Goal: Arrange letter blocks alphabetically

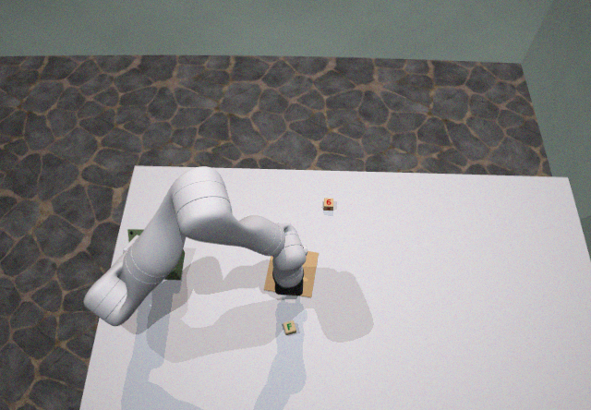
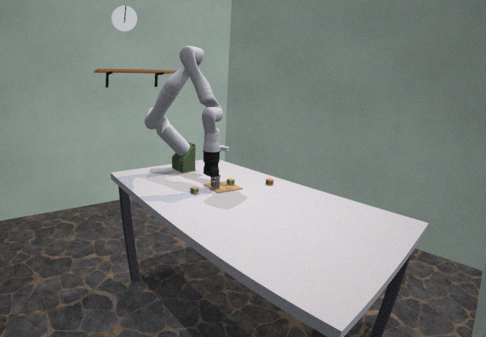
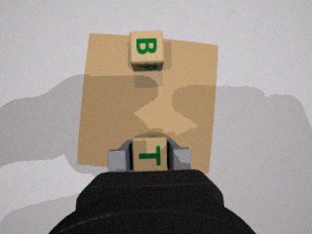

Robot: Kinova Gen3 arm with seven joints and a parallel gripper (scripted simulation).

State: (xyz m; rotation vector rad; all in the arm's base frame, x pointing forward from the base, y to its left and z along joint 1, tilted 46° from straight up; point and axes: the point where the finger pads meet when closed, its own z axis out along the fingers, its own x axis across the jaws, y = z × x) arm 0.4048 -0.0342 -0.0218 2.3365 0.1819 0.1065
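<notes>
The tan mat lies 5 cm to the left of my hand and 2 cm below it. Round my hand: 6 block: 28 cm to the left, 7 cm ahead, 1 cm below; B block: 10 cm to the left, 1 cm below, 1 cm behind; F block: 12 cm to the right, 2 cm ahead, 1 cm below.
</notes>
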